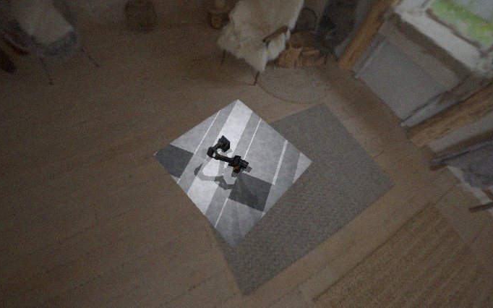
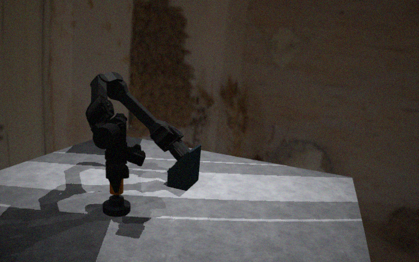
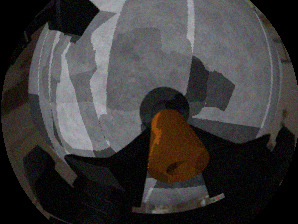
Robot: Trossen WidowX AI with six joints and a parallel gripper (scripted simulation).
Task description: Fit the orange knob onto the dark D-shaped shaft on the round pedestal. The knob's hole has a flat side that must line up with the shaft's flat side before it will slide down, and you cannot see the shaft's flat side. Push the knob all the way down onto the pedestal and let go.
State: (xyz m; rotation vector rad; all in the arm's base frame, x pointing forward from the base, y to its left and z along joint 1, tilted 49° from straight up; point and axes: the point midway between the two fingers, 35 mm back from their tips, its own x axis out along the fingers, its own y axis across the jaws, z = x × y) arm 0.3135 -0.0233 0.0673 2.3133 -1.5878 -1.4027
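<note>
The orange knob is 2 cm above my gripper tip. Round my gripper tip: dark round pedestal (4 cm below).
</note>
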